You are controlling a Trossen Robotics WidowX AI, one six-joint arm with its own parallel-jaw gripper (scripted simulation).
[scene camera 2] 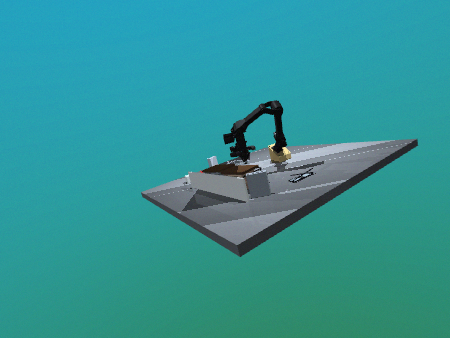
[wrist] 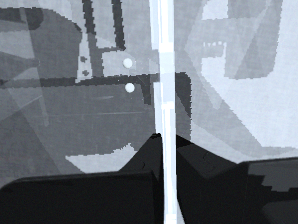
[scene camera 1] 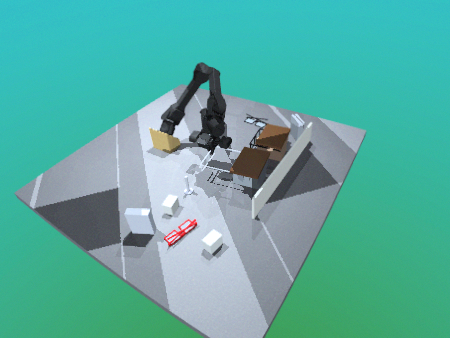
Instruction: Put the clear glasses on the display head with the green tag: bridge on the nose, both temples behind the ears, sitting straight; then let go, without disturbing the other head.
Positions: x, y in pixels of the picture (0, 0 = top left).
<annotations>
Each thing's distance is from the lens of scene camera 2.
long white panel (scene camera 2: 234, 187): 109 cm
</annotations>
